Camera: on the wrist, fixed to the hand. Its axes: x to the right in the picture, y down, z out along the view.
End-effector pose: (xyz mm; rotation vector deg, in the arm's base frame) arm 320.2 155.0 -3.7 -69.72 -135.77 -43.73
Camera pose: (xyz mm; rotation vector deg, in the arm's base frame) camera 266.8 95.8 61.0 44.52 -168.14 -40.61
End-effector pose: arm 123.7 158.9 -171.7 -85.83 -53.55 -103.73
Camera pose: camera 29.0 120.7 -161.1 25.48 116.62 109.67
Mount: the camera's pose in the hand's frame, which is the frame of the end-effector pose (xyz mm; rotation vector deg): 28.0 -53.4 -83.1 14.40 0.29 -82.02
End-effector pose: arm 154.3 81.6 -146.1 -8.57 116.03 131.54
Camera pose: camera 134.9 5.6 -212.4 -63.92 75.14 62.90
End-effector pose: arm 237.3 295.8 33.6 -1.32 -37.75 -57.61
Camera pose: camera 247.0 218.8 -33.6 44.00 -44.09 -129.86
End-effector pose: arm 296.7 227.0 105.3 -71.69 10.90 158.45
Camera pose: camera 347.4 268.0 26.0 -44.31 -15.15 82.08
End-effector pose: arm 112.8 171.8 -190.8 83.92 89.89 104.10
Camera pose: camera 12.6 167.4 -212.9 5.76 114.82 42.92
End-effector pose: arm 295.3 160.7 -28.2 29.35 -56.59 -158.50
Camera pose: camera 298.2 146.0 -129.8 -47.90 32.46 95.05
